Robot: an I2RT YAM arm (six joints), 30 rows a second.
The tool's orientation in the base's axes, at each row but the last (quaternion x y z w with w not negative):
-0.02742 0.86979 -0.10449 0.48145
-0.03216 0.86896 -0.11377 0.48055
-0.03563 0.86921 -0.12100 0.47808
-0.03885 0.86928 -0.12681 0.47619
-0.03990 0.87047 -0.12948 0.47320
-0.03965 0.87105 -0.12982 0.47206
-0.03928 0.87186 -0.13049 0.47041
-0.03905 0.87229 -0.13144 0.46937
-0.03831 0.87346 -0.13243 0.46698
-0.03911 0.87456 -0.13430 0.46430
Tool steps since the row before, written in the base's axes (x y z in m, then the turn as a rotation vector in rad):
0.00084 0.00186 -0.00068 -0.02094 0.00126 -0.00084
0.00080 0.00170 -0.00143 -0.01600 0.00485 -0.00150
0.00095 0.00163 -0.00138 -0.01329 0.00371 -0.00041
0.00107 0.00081 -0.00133 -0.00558 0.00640 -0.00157
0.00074 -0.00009 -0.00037 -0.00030 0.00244 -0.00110
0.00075 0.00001 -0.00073 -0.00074 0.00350 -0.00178
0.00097 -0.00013 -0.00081 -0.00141 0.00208 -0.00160
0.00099 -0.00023 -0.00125 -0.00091 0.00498 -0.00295
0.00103 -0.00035 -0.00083 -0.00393 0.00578 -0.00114
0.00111 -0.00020 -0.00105 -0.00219 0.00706 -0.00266
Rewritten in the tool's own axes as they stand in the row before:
-0.00016 0.00200 0.00077 0.01171 0.00030 -0.01742
0.00047 0.00202 0.00112 0.00902 0.00420 -0.01352
0.00033 0.00197 0.00122 0.00686 0.00298 -0.01160
0.00035 0.00118 0.00143 0.00311 0.00628 -0.00504
-0.00009 0.00005 0.00083 0.00059 0.00262 -0.00014
0.00018 0.00024 0.00100 0.00118 0.00380 -0.00035
0.00014 0.00014 0.00125 0.00168 0.00235 -0.00073
0.00050 0.00017 0.00152 0.00194 0.00553 -0.00017
0.00016 -0.00006 0.00136 0.00202 0.00564 -0.00377
0.00025 0.00016 0.00151 0.00201 0.00738 -0.00179

